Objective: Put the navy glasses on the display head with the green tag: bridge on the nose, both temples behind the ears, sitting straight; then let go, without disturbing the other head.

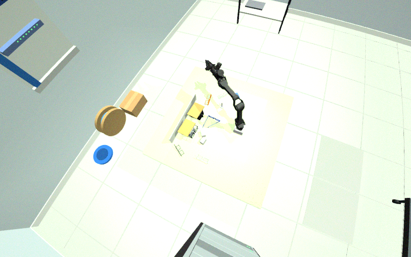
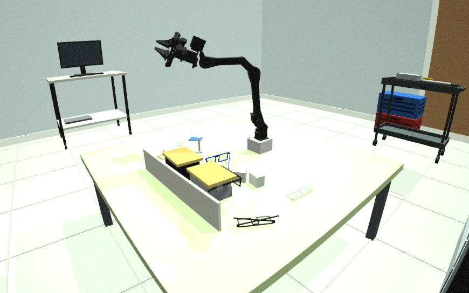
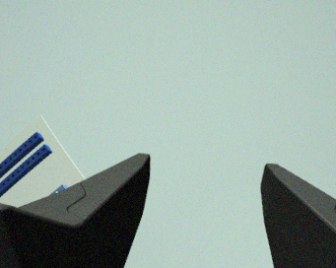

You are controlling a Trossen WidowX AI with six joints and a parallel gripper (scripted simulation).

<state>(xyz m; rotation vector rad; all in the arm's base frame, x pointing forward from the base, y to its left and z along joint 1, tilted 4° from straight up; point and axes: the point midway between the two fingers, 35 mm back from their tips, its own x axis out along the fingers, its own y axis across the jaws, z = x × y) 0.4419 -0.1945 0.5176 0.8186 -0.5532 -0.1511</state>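
My gripper tip is 3 cm past the dark display head, 27 cm to the right of it and 53 cm above it. Round my gripper tip: low white wall (8 cm ahead, 39 cm to the left, 53 cm below).
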